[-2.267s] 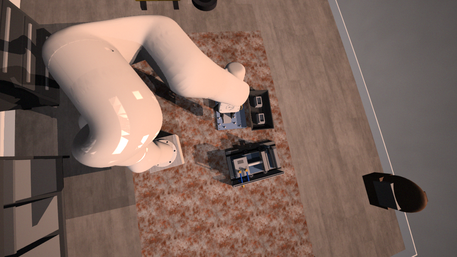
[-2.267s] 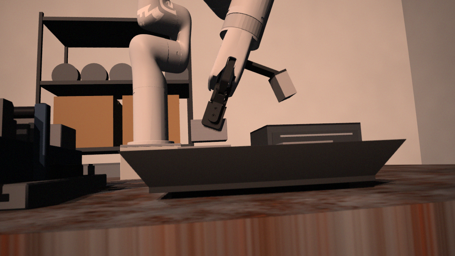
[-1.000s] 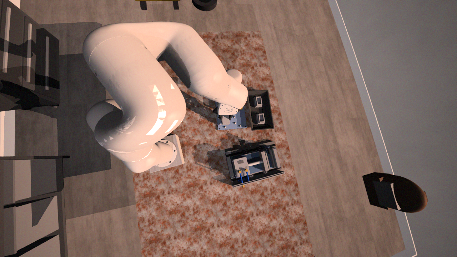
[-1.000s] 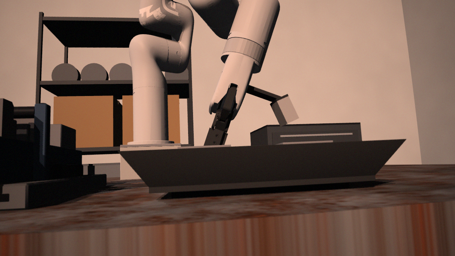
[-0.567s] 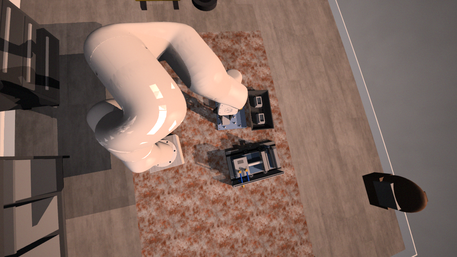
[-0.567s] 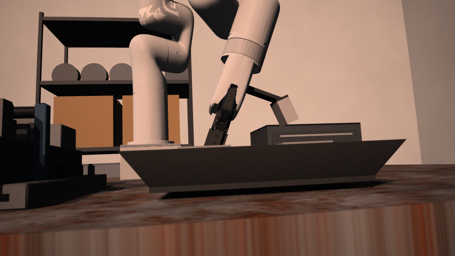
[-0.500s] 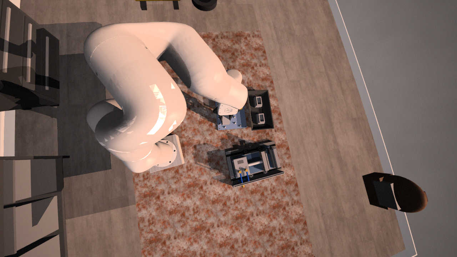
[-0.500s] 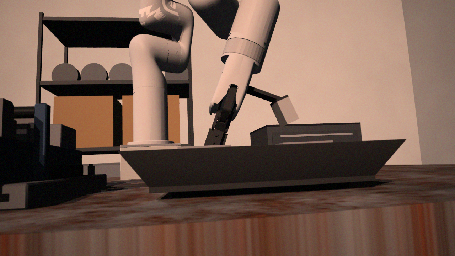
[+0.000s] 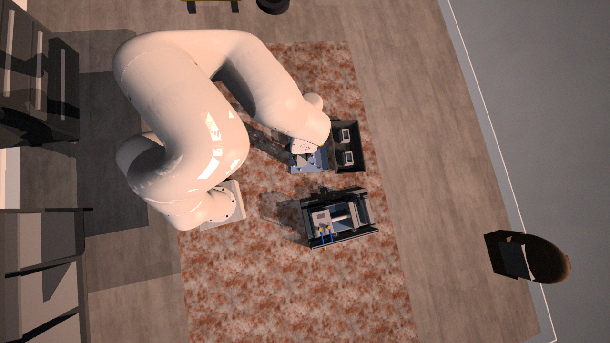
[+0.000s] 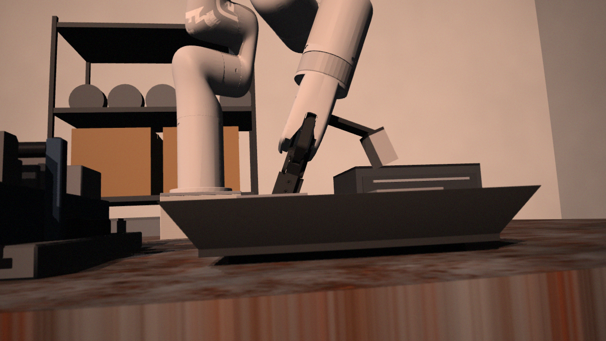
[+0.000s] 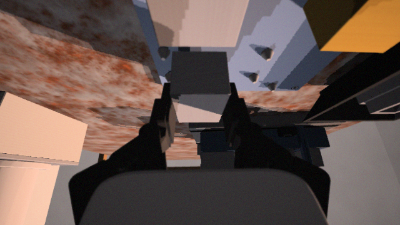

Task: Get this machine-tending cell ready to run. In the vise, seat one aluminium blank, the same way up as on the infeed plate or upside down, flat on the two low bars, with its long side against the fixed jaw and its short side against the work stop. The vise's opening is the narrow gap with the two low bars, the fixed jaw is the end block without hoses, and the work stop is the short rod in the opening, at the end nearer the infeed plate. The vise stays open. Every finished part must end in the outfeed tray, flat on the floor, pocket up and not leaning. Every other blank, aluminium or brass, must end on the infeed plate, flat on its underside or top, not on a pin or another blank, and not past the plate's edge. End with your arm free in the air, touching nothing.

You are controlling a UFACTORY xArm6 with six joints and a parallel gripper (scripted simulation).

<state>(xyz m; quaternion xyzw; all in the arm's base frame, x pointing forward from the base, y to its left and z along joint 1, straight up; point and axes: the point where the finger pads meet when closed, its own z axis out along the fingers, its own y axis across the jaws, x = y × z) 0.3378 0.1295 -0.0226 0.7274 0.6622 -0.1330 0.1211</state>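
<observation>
Now: hand 90 mm short of the brass blank, 70 mm to the right of it and 40 mm above it. From my hand the other things lie so: vise piston rod: 270 mm to the right, 100 mm ahead, 20 mm above; vise body: 270 mm to the right, 120 mm ahead, 20 mm below.
</observation>
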